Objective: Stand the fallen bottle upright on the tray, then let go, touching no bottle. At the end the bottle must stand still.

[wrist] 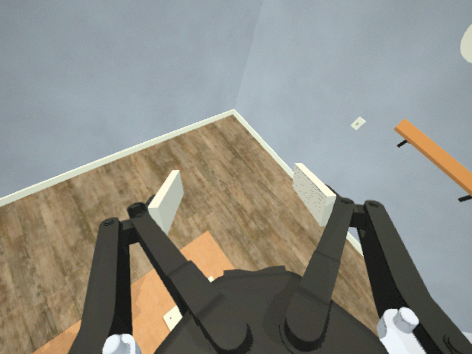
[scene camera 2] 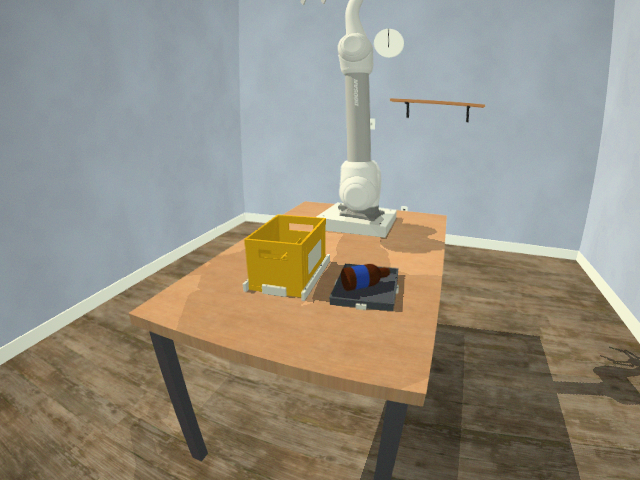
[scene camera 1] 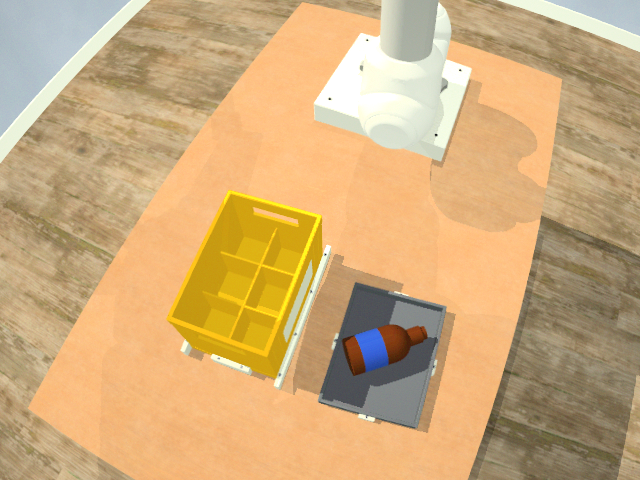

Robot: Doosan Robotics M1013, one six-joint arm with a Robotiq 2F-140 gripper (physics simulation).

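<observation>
A brown bottle with a blue label lies on its side on the dark grey tray. In the scene camera 1 view its base is toward the tray's left side and its neck points right, toward the tray's right rim. My gripper is open and empty in the wrist view, its two pale finger pads wide apart. It is high above the table, far from the bottle; in the scene camera 2 view, fingertips show at the top edge. The bottle does not show in the wrist view.
A yellow crate with empty compartments stands left of the tray, with white rails at its foot. The arm's white base plate is at the table's back. A wall shelf is behind the arm.
</observation>
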